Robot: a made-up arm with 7 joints.
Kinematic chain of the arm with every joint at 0, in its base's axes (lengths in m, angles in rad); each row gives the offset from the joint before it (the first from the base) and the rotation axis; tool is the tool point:
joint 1: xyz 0 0 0 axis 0 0.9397 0.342
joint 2: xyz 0 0 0 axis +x
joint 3: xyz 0 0 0 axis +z
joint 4: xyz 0.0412 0 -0.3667 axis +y
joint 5: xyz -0.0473 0 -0.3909 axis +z
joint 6: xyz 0 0 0 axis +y
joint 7: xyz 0 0 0 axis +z
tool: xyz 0 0 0
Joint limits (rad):
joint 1: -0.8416..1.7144
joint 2: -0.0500..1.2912
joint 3: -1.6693..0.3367
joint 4: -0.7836..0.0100
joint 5: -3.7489..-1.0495
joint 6: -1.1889..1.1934
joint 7: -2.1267..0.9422
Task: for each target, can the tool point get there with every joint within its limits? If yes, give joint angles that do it. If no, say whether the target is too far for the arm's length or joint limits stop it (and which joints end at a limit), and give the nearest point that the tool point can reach.
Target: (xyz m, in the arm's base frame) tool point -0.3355 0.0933 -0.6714
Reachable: yes | joints 0.7135 0.2083 -0.2154 -0.4927 -2.3082 1.0117 -1.7851
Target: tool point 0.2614 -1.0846 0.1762
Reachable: no: too far | nearest point 0.4929 -0.3740 -0.3949 | short by 0.941 m
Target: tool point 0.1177 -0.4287 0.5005
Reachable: no: joint limits stop it (at a limit: joint 1, joint 2, joint 3, joint 4) | nearest point -0.5049 -0.5262 -0.0838 | short by 0.859 m
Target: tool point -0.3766 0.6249 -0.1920
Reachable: yes | joints 1.1299 1.1818 -0.1296 -0.5282 -3.4997 0.1900 -1.5550
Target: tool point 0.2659 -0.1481 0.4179
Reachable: no: joint limits stop it (at a limit: joint 1, joint 2, joint 4) | nearest point 0.4566 0.5502 0.1658 | short by 0.767 m
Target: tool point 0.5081 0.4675 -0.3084
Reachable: yes | joints -0.5736 0.7826 0.1545 -0.4943 -2.8440 0.7979 -0.9589
